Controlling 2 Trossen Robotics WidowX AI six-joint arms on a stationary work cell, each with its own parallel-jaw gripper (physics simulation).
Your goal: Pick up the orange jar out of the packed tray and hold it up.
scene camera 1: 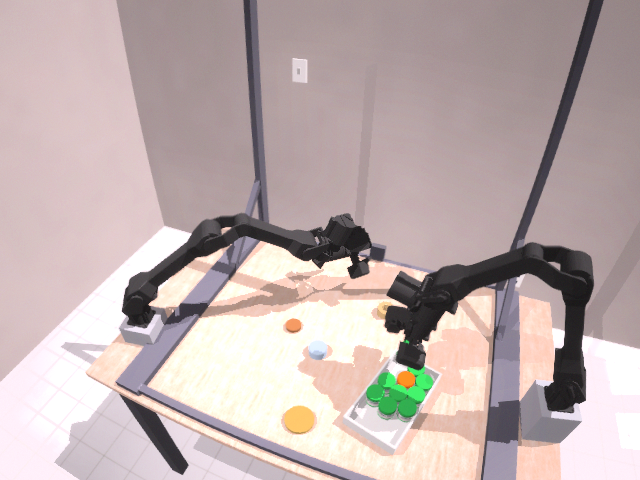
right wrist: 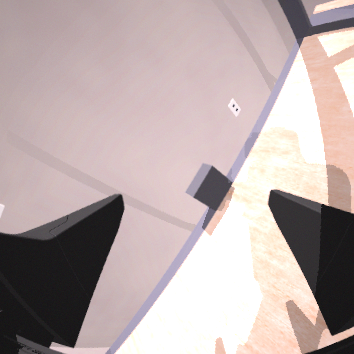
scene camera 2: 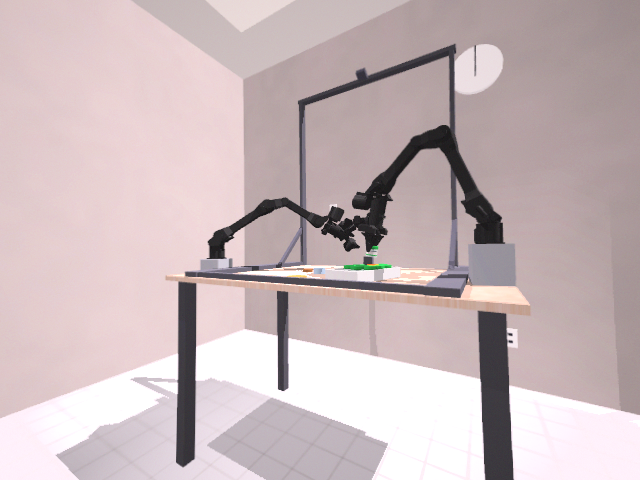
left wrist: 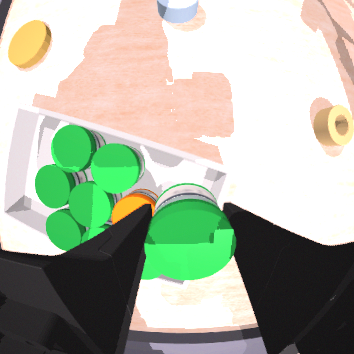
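Pixels of known places: left gripper, fingertip midpoint: (scene camera 2: 369,252) (left wrist: 187,209); right gripper, fingertip midpoint: (right wrist: 196,199) (scene camera 2: 356,241); left arm's base, link origin: (scene camera 1: 558,399) (scene camera 2: 489,243); right arm's base, link origin: (scene camera 1: 141,318) (scene camera 2: 216,258).
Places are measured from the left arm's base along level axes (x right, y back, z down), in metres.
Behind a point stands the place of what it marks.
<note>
The orange-lidded jar (scene camera 1: 405,379) {x 0.044, y -0.358, z 0.071 m} (left wrist: 131,209) {x 0.046, y -0.365, z 0.071 m} stands in the white tray (scene camera 1: 369,437) {x -0.112, y -0.422, z 0.100 m} (left wrist: 18,155) {x -0.101, y -0.432, z 0.096 m} among several green-lidded jars. My left gripper (scene camera 1: 410,352) {x 0.093, y -0.376, z 0.025 m} (scene camera 2: 372,251) {x 0.093, y -0.376, z 0.025 m} (left wrist: 187,209) {x 0.093, y -0.376, z 0.025 m} is shut on a green-lidded jar (scene camera 2: 374,251) {x 0.077, y -0.354, z 0.023 m} (left wrist: 190,245) {x 0.092, y -0.367, z 0.001 m} and holds it above the tray's back end. In the left wrist view one of its fingers partly covers the orange jar. In scene camera 1 the held jar is mostly hidden by the fingers. My right gripper (scene camera 1: 359,266) (scene camera 2: 352,245) {x 0.443, y -0.523, z -0.021 m} (right wrist: 196,199) {x 0.443, y -0.523, z -0.021 m} is open and empty above the back of the table.
A yellow disc (scene camera 1: 299,419) {x -0.101, y -0.590, z 0.105 m} (left wrist: 30,44) {x -0.088, y -0.581, z 0.105 m}, a light blue cup (scene camera 1: 317,349) {x 0.103, y -0.594, z 0.092 m} (left wrist: 178,10) {x 0.109, y -0.570, z 0.096 m} and a small orange-red disc (scene camera 1: 293,324) {x 0.181, y -0.683, z 0.105 m} lie left of the tray in scene camera 1. A yellow ring (left wrist: 325,129) {x 0.270, y -0.425, z 0.096 m} lies behind the tray. A dark block (scene camera 1: 377,252) {x 0.530, y -0.485, z 0.079 m} (right wrist: 212,188) {x 0.530, y -0.487, z 0.081 m} stands at the back edge.
</note>
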